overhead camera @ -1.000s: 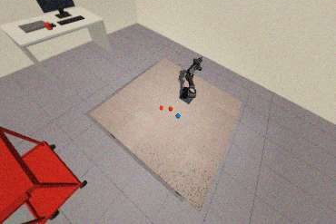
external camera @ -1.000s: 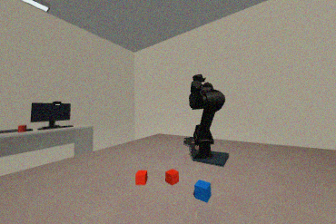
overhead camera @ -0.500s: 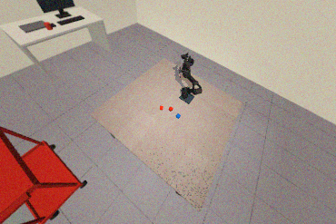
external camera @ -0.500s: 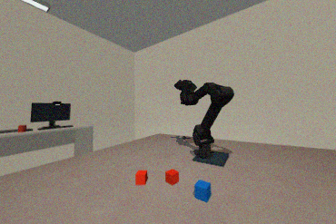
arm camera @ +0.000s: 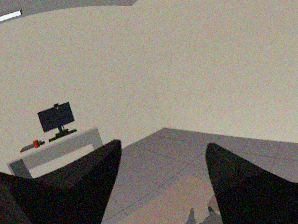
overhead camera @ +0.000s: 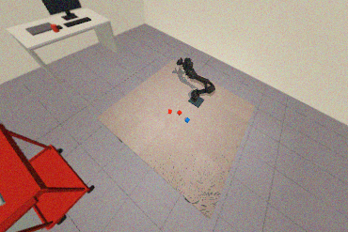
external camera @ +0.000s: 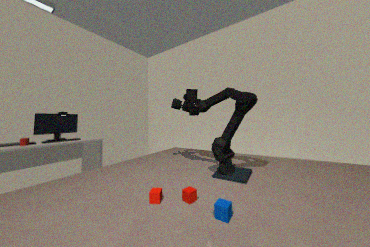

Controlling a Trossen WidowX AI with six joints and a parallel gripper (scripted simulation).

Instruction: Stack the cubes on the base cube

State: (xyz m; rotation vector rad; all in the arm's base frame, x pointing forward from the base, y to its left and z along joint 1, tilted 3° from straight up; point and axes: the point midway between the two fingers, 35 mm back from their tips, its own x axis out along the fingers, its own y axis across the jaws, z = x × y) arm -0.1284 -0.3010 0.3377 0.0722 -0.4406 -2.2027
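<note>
The blue base cube is 430 mm to the left of my gripper tip, 420 mm ahead of it and 330 mm below it. From my gripper tip the other things lie so: red cube: 470 mm ahead, 330 mm below, 230 mm to the left.
</note>
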